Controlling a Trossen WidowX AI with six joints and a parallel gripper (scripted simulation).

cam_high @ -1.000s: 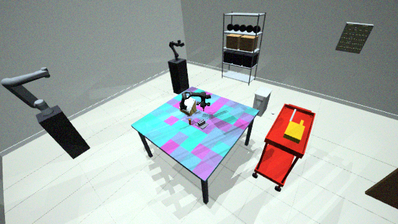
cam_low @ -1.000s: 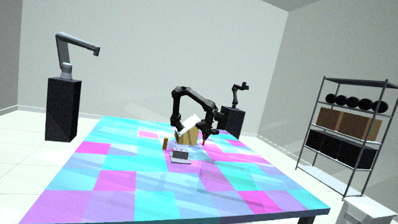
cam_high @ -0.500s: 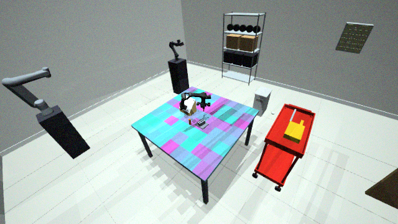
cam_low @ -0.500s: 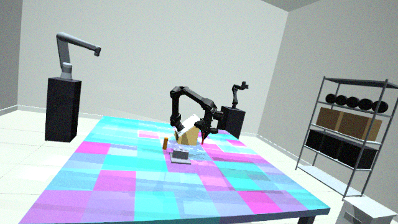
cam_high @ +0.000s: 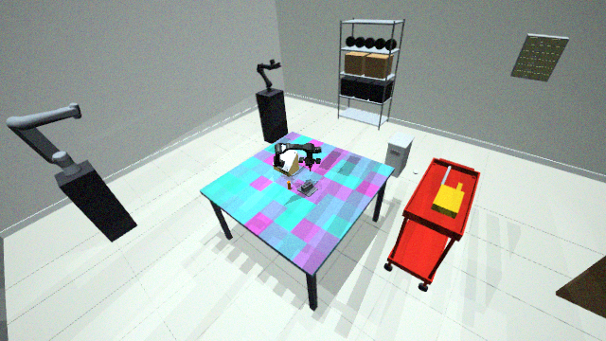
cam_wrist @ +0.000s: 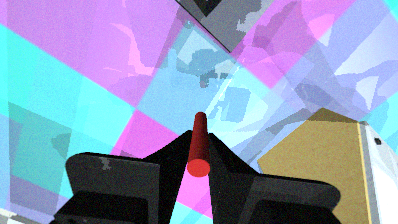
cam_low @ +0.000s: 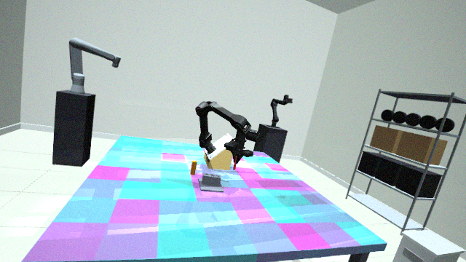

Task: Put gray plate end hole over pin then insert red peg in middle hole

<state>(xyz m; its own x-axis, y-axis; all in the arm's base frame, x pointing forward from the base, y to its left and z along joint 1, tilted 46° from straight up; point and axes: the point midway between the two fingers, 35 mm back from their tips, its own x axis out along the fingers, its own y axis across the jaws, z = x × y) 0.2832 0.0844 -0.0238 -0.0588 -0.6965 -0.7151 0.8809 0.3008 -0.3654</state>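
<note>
Now: gripper tip 7 cm short of the gray plate, 15 cm to the left of it and 7 cm above it. Also, from my gripper tip: short orange cylinder (6 cm behind, 23 cm to the right, 7 cm below); gray base (7 cm ahead, 13 cm to the right, 10 cm below); red peg (right at my gripper tip).
</note>
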